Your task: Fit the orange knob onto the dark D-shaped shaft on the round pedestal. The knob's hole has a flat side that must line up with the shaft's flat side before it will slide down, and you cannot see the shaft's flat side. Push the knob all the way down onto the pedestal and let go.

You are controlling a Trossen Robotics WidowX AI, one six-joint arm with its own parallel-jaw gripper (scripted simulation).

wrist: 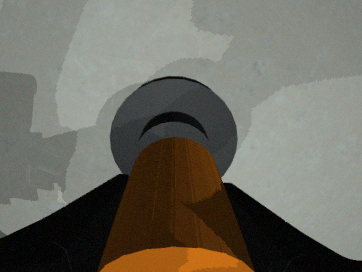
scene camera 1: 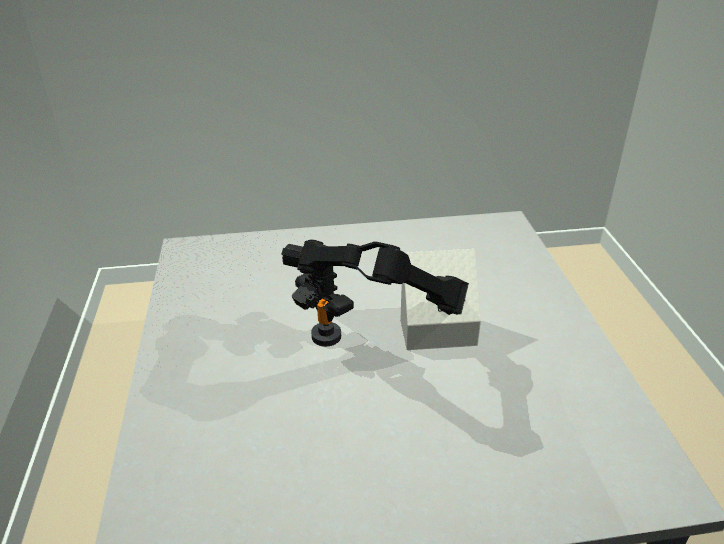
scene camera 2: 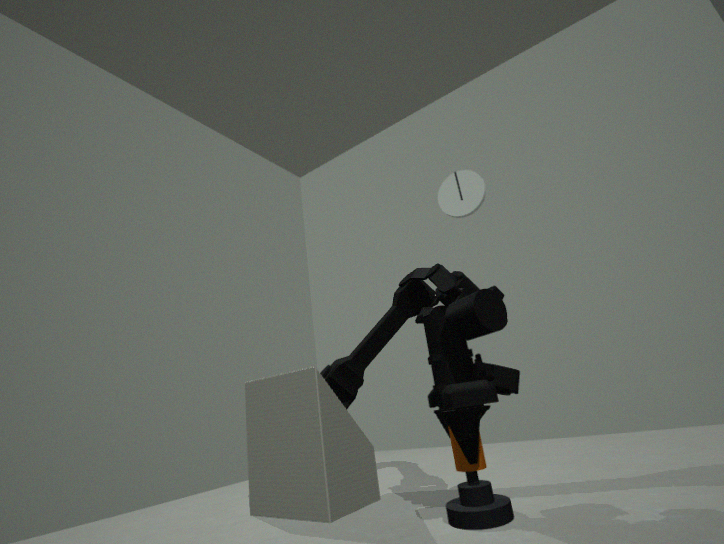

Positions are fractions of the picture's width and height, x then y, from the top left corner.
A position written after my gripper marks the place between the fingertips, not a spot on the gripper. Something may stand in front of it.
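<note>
In scene camera 2 you'd find my gripper (scene camera 2: 0.65, 0.85), and it's holding a knob (wrist: 0.48, 0.76), which is there in the wrist view. That same view has the gripper (wrist: 0.48, 0.69) as well, plus a dark pedestal (wrist: 0.48, 0.39). And scene camera 1 has my gripper (scene camera 1: 0.45, 0.58) too.
</note>
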